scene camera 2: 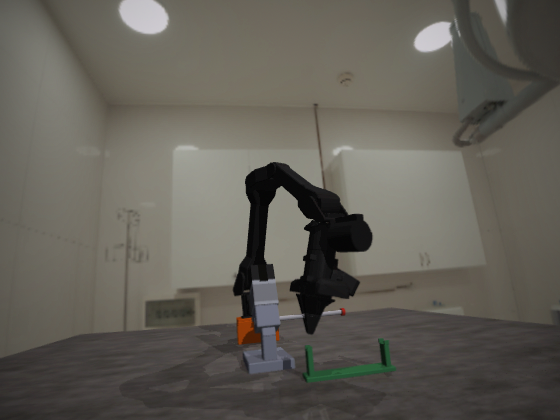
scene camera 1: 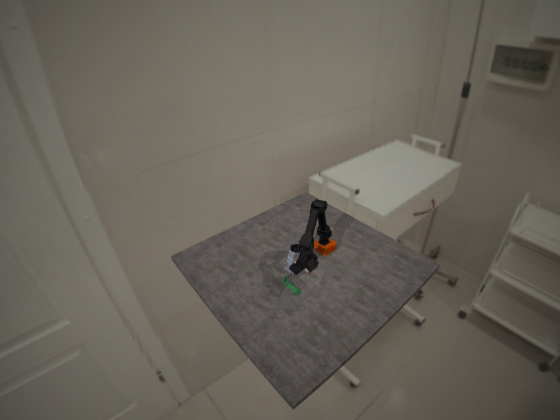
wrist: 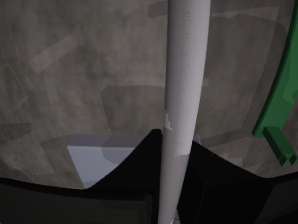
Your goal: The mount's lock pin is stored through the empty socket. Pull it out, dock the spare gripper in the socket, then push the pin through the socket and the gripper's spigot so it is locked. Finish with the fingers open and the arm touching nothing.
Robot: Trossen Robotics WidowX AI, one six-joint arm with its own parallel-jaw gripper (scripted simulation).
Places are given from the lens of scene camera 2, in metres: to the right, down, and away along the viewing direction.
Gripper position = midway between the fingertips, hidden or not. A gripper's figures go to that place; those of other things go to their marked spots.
my gripper point(scene camera 2: 309, 334): 0.06, 0.23, 0.56
grey mount socket point(scene camera 2: 266, 319): -0.02, 0.19, 0.53
